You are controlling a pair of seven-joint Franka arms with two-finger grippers.
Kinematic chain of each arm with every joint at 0, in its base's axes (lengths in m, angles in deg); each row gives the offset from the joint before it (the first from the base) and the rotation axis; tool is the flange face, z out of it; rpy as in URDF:
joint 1: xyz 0 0 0.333 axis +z
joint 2: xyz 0 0 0 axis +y
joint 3: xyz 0 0 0.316 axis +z
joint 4: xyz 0.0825 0 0 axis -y
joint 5: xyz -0.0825 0 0.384 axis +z
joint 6: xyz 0 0 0 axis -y
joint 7: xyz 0.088 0 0 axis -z
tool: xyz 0 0 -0.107 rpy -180 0 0
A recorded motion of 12 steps. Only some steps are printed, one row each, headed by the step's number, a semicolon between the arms.
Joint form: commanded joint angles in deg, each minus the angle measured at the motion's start. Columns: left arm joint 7, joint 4, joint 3, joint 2, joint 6, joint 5, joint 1; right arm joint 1, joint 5, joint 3, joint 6, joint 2, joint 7, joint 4.
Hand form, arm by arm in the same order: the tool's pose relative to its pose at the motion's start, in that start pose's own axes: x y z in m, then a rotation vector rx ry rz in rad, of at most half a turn. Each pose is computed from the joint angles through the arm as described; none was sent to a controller.
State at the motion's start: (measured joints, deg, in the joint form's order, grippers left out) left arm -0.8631 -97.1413 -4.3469 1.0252 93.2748 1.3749 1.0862; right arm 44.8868 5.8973 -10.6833 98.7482 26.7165 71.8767 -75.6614
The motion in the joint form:
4: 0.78 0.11 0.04 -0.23 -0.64 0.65 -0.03; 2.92 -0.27 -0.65 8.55 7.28 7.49 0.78
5: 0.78 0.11 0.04 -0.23 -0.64 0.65 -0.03; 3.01 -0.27 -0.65 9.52 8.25 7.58 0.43
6: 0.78 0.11 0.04 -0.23 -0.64 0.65 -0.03; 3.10 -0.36 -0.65 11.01 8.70 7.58 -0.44
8: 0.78 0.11 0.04 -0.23 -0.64 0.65 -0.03; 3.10 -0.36 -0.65 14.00 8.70 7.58 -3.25
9: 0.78 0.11 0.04 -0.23 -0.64 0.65 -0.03; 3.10 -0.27 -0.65 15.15 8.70 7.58 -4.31
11: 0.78 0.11 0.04 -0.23 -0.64 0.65 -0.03; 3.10 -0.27 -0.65 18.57 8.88 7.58 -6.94
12: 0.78 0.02 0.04 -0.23 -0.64 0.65 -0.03; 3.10 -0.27 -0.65 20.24 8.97 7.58 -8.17
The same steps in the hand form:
4: -0.0022 -0.0013 -0.0021 0.0117 -0.0052 0.0138; -0.0200 -0.0405 0.0680 0.0291 0.0443 0.0883
5: -0.0022 -0.0013 -0.0021 0.0117 -0.0052 0.0138; -0.0201 -0.0432 0.0814 0.0227 0.0464 0.0888
6: -0.0022 -0.0013 -0.0021 0.0117 -0.0052 0.0138; -0.0198 -0.0444 0.0919 0.0250 0.0506 0.0879
8: -0.0022 -0.0013 -0.0021 0.0117 -0.0052 0.0138; -0.0172 -0.0416 0.1105 0.0280 0.0529 0.0923
9: -0.0022 -0.0013 -0.0021 0.0117 -0.0052 0.0138; -0.0164 -0.0404 0.1175 0.0299 0.0526 0.0945
11: -0.0022 -0.0013 -0.0021 0.0117 -0.0052 0.0138; -0.0139 -0.0379 0.1359 0.0400 0.0575 0.0983
12: -0.0023 -0.0013 -0.0013 0.0117 -0.0067 0.0139; -0.0128 -0.0365 0.1444 0.0458 0.0602 0.1000

